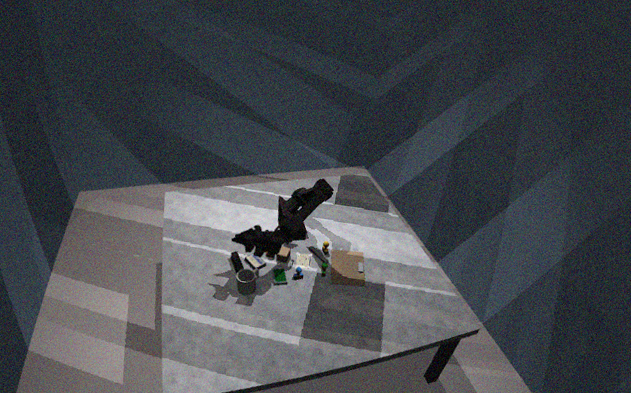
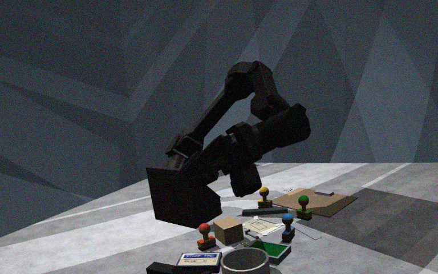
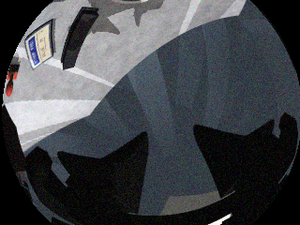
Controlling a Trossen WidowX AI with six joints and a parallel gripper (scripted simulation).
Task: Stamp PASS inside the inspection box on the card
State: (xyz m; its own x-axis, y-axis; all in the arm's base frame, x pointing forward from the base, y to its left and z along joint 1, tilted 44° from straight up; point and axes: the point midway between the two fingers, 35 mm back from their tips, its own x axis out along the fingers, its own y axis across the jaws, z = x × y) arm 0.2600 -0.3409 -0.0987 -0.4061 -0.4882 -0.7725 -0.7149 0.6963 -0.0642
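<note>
Now: gripper tip 100 mm short of the green-knobbed stamp, 390 mm to the right of it and 220 mm above it. From my gripper tip the other things lie so: black bar: 60 mm behind, 20 mm to the left, 220 mm below; then labelled tin: 60 mm behind, 110 mm to the left, 220 mm below; then grey cup: 80 mm ahead, 40 mm to the left, 200 mm below.
</note>
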